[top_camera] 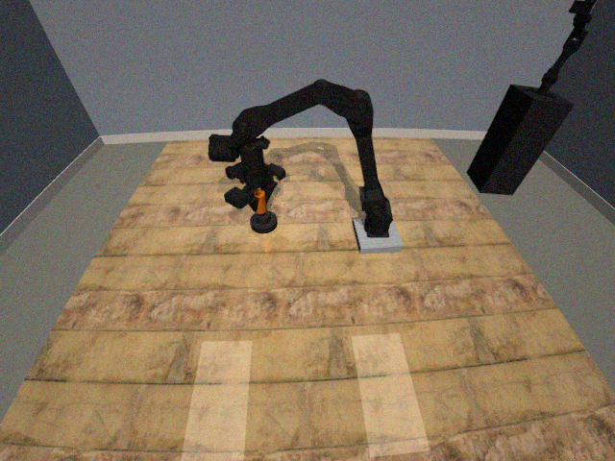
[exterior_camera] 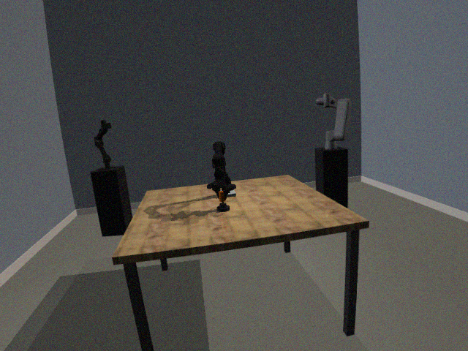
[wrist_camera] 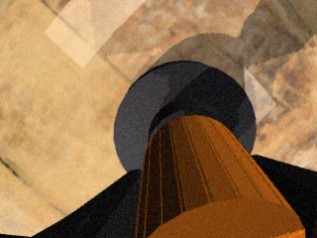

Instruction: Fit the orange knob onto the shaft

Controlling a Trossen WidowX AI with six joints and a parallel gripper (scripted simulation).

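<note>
My gripper tip is now 40 mm above the pedestal. Round my gripper tip: orange knob: 20 mm above.
</note>
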